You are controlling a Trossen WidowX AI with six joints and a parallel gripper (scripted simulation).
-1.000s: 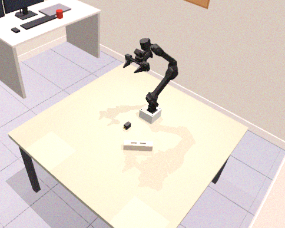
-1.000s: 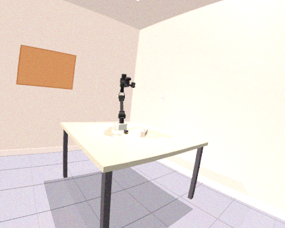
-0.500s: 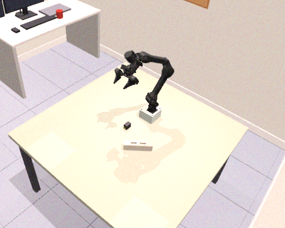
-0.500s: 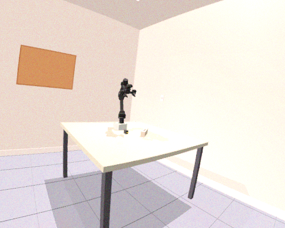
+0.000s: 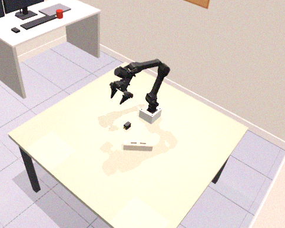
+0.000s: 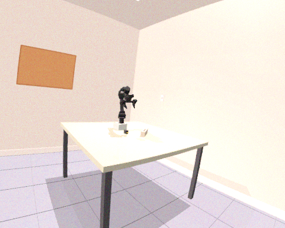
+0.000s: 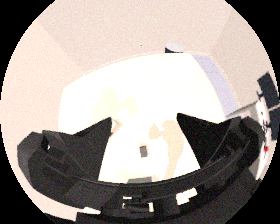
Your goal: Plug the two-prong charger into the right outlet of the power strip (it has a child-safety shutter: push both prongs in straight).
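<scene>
My gripper tip is now 9 cm past the grey charger, 3 cm to the right of it and 28 cm above it.
</scene>
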